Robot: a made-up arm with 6 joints. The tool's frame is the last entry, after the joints.
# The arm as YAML. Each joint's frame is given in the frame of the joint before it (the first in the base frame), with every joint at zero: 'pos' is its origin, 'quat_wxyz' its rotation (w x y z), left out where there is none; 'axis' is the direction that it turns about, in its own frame. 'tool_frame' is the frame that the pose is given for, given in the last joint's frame.
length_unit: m
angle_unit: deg
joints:
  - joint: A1
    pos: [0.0, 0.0, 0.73]
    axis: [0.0, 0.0, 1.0]
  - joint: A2
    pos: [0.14, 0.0, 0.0]
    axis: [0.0, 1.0, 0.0]
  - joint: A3
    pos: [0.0, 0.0, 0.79]
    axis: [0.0, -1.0, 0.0]
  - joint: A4
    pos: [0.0, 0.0, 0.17]
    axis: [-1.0, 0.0, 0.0]
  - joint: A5
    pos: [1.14, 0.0, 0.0]
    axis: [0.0, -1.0, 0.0]
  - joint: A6
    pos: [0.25, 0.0, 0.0]
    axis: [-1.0, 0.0, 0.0]
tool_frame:
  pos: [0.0, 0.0, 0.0]
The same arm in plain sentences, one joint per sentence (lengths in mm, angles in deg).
The arm has six revolute joints in a row. What follows holds with every joint at zero, and every direction is one of the base frame's.
Joint 1 sits 730 mm along +z from the base frame's origin and rotates about +z.
Joint 2 sits 140 mm along +x from joint 1 and rotates about +y.
Joint 3 sits 790 mm along +z from joint 2 and rotates about -y.
Joint 4 sits 170 mm along +z from joint 3 and rotates about -x.
Joint 5 sits 1140 mm along +x from joint 4 and rotates about -y.
Joint 6 sits 250 mm along +x from joint 5 and rotates about -x.
The tool frame, which is the frame that the pose is given for, sits at the same point as joint 6; its axes are parallel to the base frame's.

